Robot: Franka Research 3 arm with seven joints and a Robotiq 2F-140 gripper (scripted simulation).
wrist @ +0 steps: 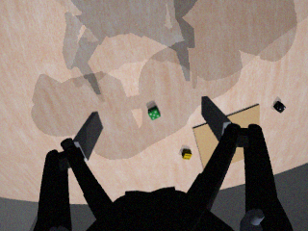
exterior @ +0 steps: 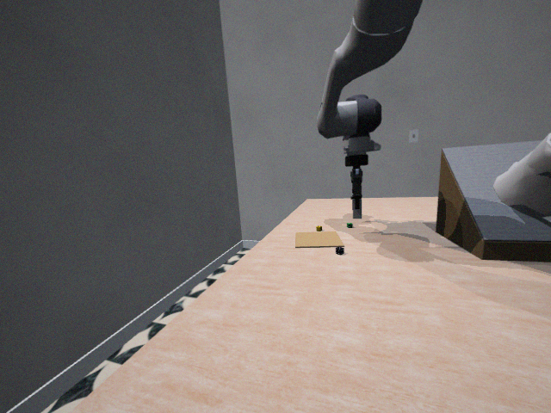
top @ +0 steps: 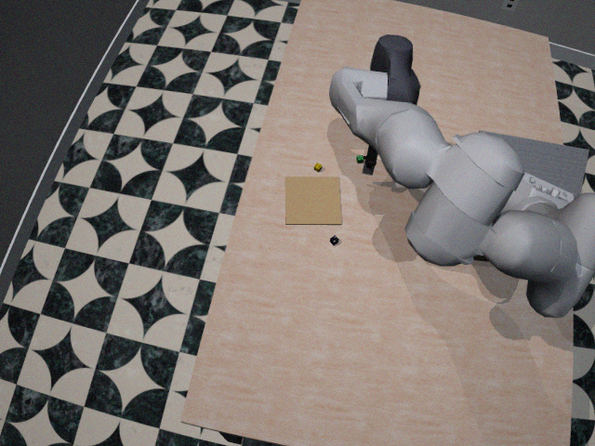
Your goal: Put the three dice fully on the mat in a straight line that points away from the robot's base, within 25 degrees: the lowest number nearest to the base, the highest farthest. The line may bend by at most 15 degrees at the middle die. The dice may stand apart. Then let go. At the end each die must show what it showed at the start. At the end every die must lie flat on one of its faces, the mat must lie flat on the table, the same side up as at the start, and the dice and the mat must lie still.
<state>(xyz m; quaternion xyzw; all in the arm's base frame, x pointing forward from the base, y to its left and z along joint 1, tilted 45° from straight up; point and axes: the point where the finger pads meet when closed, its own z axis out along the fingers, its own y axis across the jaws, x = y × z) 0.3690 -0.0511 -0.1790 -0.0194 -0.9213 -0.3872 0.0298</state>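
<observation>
Right now the green die is 2 cm ahead of my hand and 5 cm below it. From my hand the other things lie so: yellow die: 13 cm ahead, 5 cm to the left, 5 cm below; then tan mat: 13 cm ahead, 15 cm to the left, 6 cm below; then black die: 6 cm ahead, 26 cm to the left, 5 cm below.
</observation>
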